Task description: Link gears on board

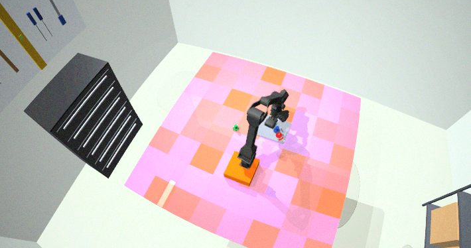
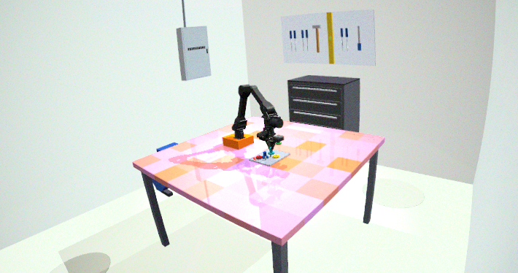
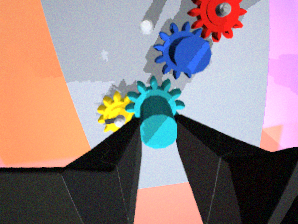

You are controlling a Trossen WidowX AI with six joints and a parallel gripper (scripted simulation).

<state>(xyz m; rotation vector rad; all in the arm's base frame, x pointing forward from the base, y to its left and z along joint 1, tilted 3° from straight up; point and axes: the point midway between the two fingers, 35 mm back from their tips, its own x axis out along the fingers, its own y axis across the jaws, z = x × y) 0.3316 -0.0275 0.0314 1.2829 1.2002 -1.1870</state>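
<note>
The blue gear lies 3 cm to the right of my gripper tip, 3 cm below it and 2 cm behind it. The rest, counted from my gripper tip: cyan gear (1 cm below); yellow gear (4 cm below, 3 cm ahead, 1 cm to the left); red gear (6 cm to the right, 5 cm behind, 4 cm below).
</note>
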